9 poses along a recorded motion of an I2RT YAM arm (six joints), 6.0 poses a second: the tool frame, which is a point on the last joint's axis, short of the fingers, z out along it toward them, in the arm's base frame.
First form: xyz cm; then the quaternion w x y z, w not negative.
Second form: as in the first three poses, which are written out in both.
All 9 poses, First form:
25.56 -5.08 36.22 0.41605 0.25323 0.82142 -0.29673
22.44 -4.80 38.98 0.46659 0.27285 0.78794 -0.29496
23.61 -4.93 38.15 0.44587 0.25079 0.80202 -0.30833
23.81 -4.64 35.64 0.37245 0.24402 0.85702 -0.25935
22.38 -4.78 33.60 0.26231 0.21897 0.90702 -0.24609
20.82 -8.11 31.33 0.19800 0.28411 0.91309 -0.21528
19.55 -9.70 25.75 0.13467 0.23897 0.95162 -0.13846
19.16 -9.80 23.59 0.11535 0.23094 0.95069 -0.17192
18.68 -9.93 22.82 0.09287 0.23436 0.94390 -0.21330
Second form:
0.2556 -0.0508 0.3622 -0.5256 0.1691 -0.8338 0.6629 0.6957 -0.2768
0.2244 -0.0480 0.3898 -0.4157 0.1547 -0.8962 0.7052 0.6771 -0.2102
0.2361 -0.0493 0.3815 -0.4766 0.1273 -0.8698 0.6772 0.6841 -0.2709
0.2381 -0.0464 0.3564 -0.6035 0.2251 -0.7650 0.6114 0.7464 -0.2628
0.2238 -0.0478 0.3360 -0.7665 0.2681 -0.5836 0.5263 0.7830 -0.3315
0.2082 -0.0811 0.3133 -0.7602 0.4336 -0.4839 0.6041 0.7459 -0.2806
0.1955 -0.0970 0.2575 -0.8495 0.4175 -0.3225 0.4921 0.8474 -0.1992
0.1916 -0.0980 0.2359 -0.8667 0.3994 -0.2987 0.4788 0.8342 -0.2736
0.1868 -0.0993 0.2282 -0.8729 0.4028 -0.2753 0.4820 0.7992 -0.3591

